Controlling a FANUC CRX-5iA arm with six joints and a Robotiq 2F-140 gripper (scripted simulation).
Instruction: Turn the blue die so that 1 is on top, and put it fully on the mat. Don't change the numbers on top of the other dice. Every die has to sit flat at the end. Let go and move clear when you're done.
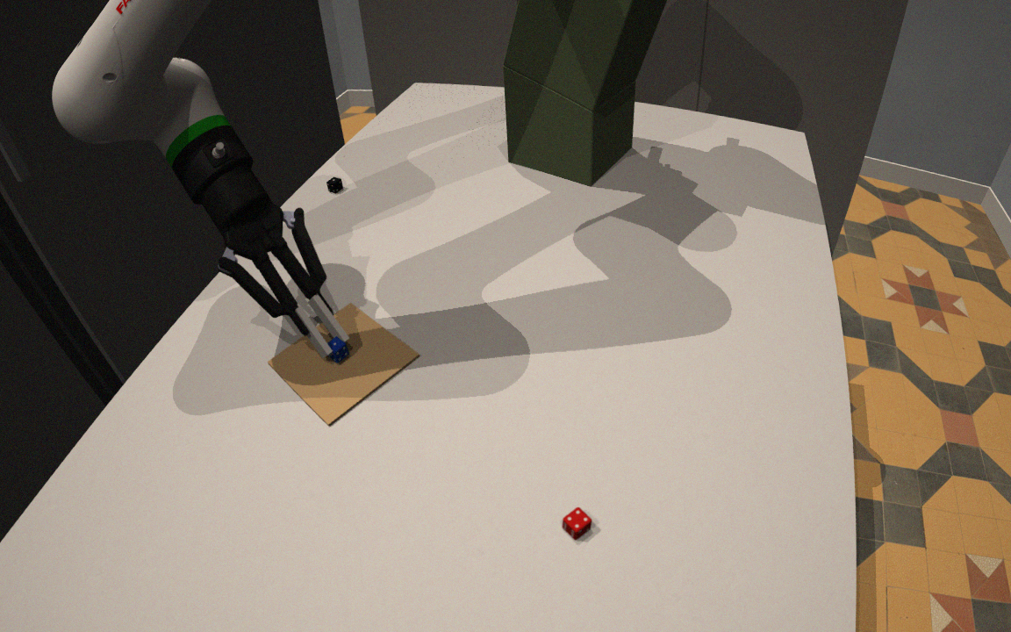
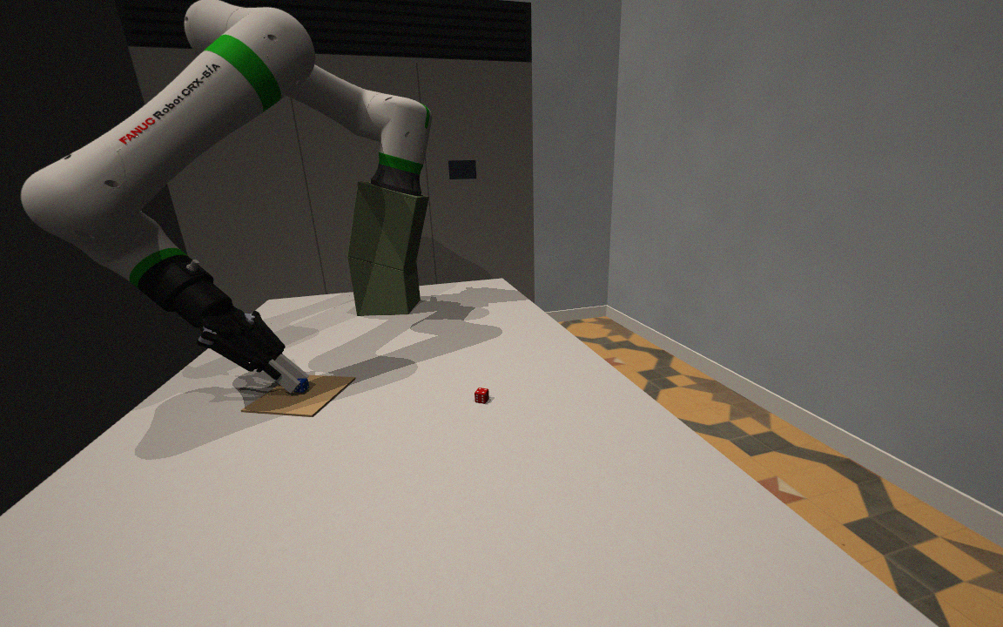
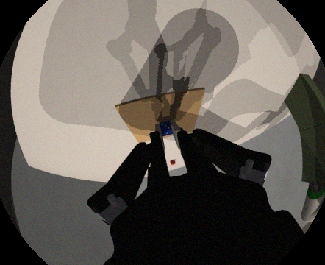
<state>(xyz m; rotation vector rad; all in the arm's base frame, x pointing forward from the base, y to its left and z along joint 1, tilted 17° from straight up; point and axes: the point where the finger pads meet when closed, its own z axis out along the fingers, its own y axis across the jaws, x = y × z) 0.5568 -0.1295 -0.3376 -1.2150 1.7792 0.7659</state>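
Right now the blue die is 2 cm to the left of my hand, 2 cm below it and 1 cm ahead of it. From my hand the other things lie so: mat: 4 cm below, 2 cm to the left, 1 cm ahead; then red die: 35 cm to the left, 13 cm ahead, 3 cm below; then black die: 33 cm behind, 20 cm to the right, 3 cm below.
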